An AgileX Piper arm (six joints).
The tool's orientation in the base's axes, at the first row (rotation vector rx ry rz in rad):
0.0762, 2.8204, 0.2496
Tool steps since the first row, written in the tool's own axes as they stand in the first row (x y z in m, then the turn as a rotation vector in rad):
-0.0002, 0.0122, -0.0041, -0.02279, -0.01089, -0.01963
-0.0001, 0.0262, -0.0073, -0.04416, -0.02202, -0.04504
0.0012, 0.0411, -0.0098, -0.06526, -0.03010, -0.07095
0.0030, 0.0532, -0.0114, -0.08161, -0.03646, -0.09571
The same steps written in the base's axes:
-0.0008, 0.0113, 0.0061, 0.01536, -0.01572, 0.02325
-0.0015, 0.0246, 0.0116, 0.02759, -0.03250, 0.05144
-0.0031, 0.0389, 0.0162, 0.03948, -0.04634, 0.08058
-0.0050, 0.0507, 0.0193, 0.04726, -0.05793, 0.10752

